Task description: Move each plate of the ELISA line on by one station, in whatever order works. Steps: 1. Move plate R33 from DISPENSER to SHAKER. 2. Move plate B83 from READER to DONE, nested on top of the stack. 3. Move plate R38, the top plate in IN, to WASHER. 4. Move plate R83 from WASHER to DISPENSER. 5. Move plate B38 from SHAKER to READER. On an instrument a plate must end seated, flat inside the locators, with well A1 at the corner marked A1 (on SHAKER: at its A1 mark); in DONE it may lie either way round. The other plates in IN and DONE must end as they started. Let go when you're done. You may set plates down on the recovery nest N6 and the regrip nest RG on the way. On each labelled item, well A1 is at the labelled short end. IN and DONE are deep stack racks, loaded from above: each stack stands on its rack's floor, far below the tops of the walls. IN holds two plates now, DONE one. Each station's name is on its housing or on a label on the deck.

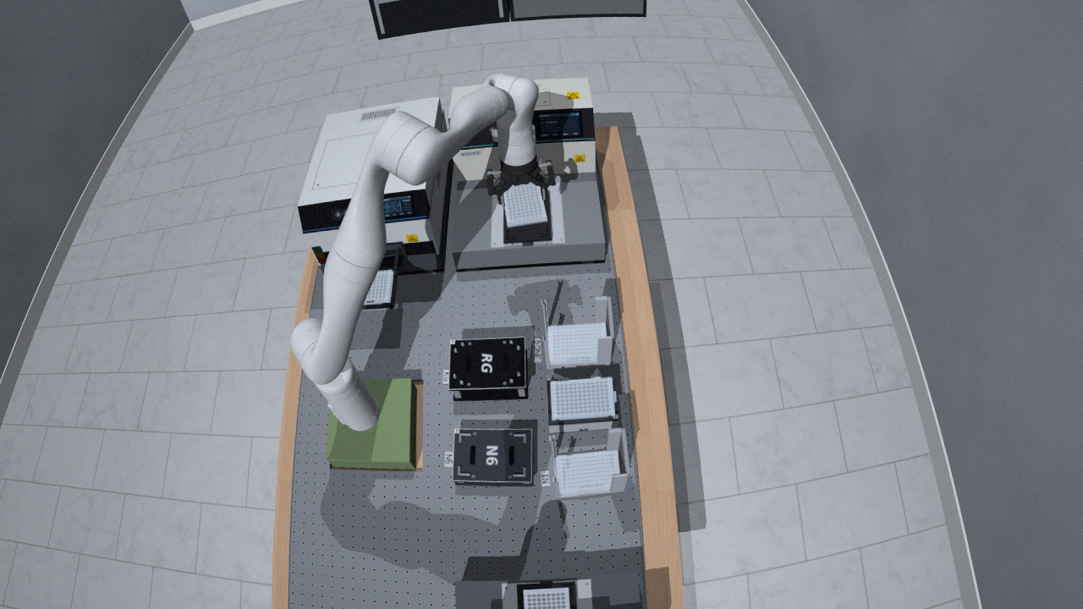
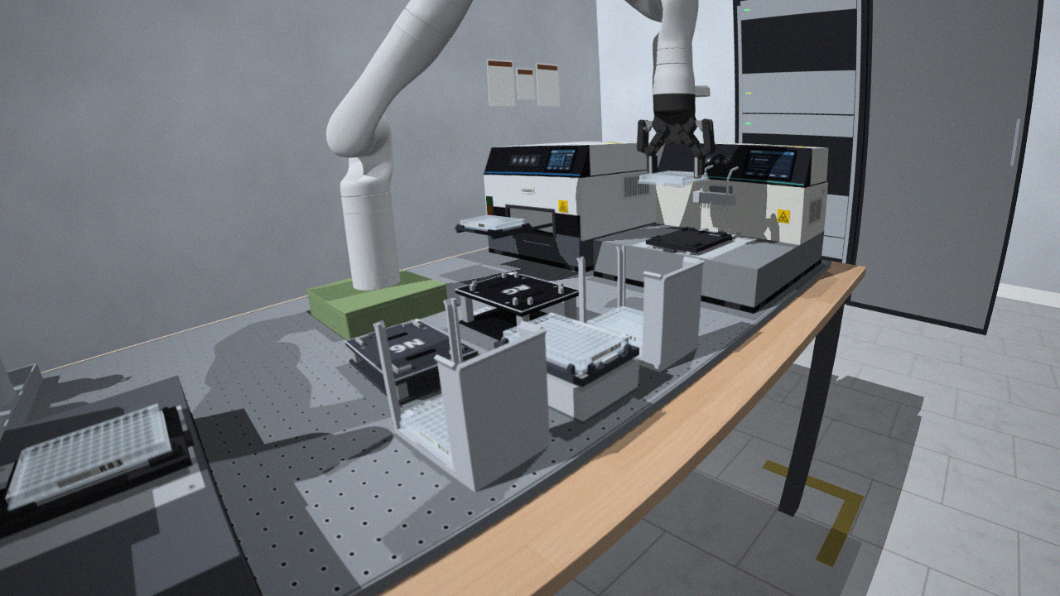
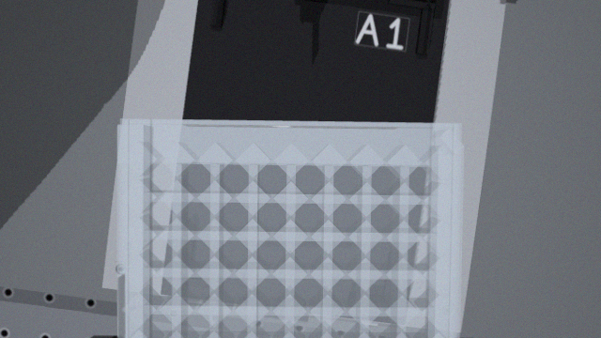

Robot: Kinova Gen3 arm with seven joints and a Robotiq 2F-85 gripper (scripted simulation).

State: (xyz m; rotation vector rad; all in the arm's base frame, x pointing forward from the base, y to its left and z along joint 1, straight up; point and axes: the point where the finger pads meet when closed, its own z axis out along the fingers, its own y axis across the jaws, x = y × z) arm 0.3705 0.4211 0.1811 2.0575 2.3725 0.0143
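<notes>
The washer nest lies 60 mm to the left of my hand and 130 mm below it. From my hand the other things lie so: plate R38: 10 mm below; plate B83: 100 mm ahead, 250 mm to the right, 190 mm below; washer head: 160 mm to the left, 60 mm below.
</notes>
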